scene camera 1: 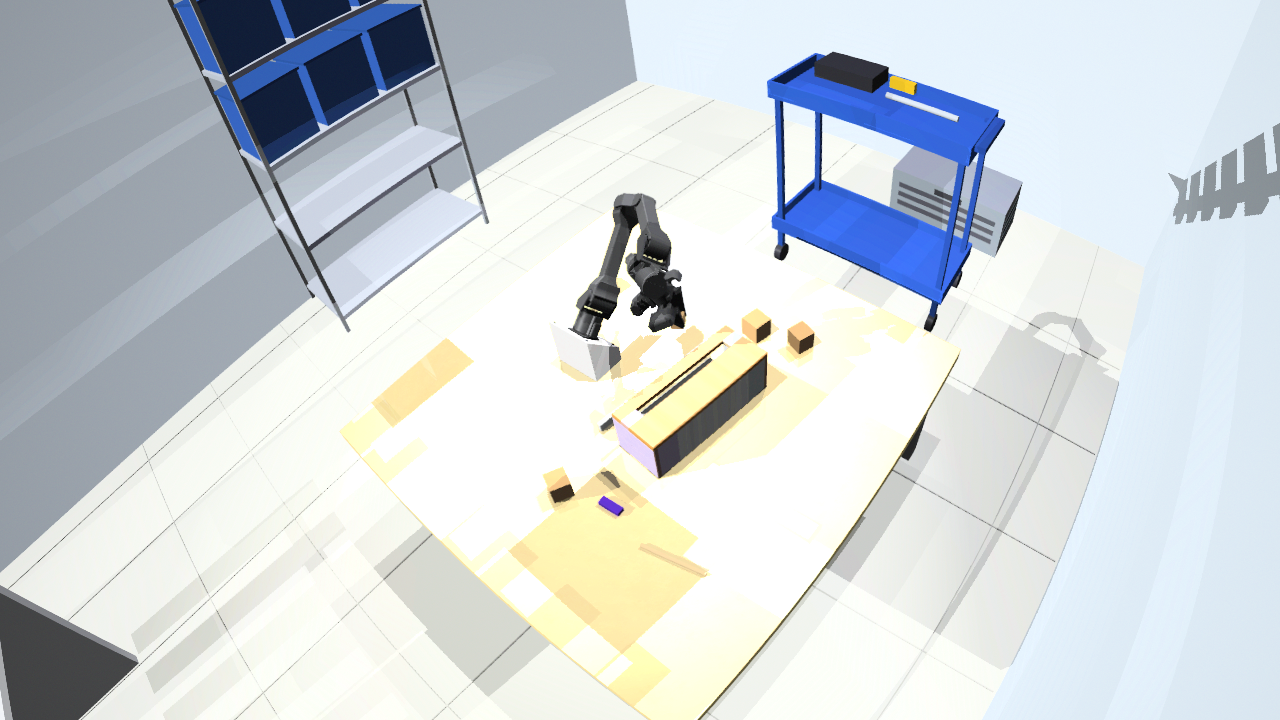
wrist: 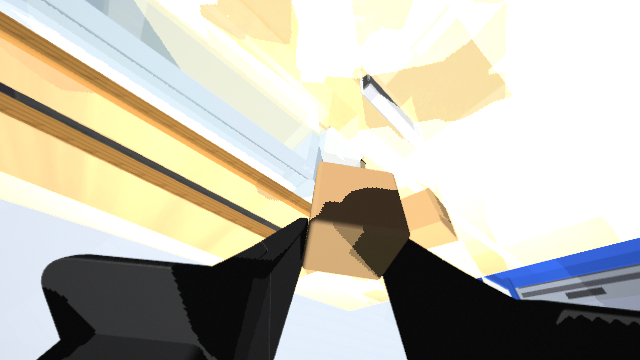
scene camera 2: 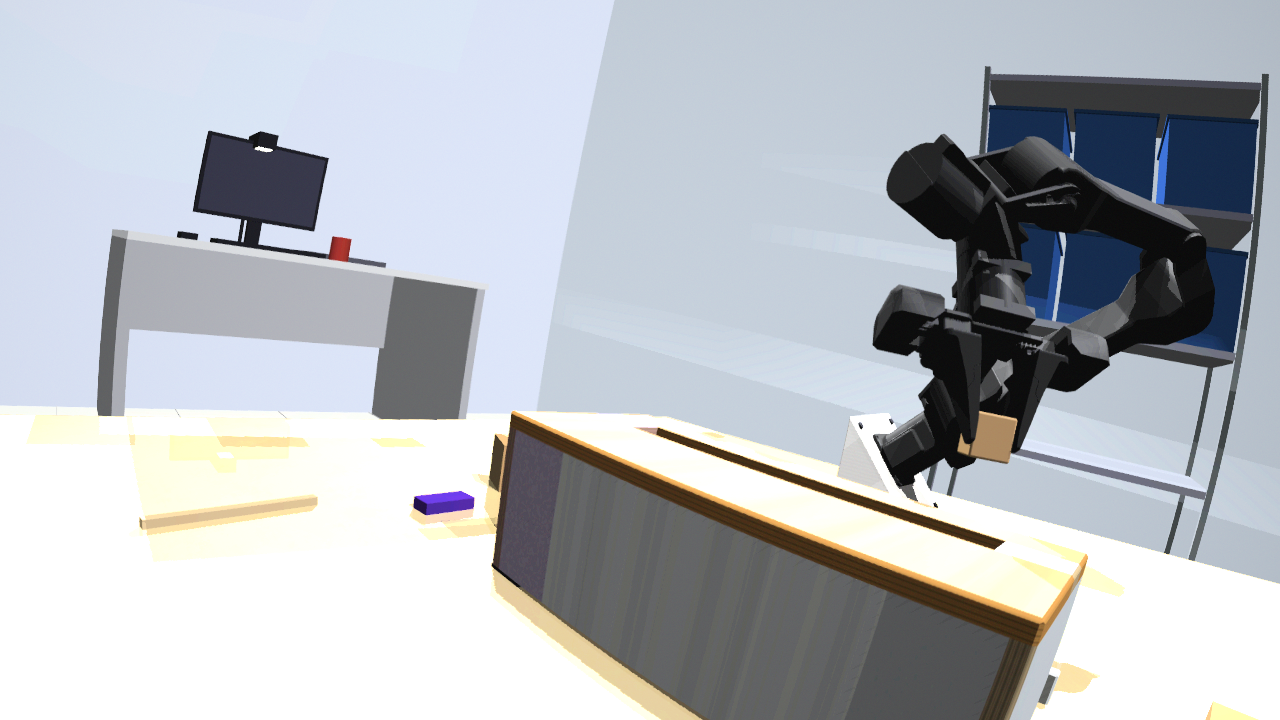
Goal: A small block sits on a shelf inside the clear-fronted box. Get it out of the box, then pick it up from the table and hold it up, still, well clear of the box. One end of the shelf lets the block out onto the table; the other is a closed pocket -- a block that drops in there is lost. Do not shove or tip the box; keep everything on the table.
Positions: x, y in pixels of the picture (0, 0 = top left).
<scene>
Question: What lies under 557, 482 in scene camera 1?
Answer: A brown box.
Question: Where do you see a brown box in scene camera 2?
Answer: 500, 440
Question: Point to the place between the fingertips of the gripper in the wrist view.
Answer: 342, 230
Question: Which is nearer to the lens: the long wooden box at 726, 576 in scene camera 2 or the purple piece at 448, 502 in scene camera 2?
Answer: The long wooden box.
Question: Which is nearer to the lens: the small tan block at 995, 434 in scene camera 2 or the thin stick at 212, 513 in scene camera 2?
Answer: The small tan block.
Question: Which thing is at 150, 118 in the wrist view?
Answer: A long wooden box.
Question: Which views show the gripper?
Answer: Scene camera 1, the wrist view and scene camera 2: all of them.
</scene>
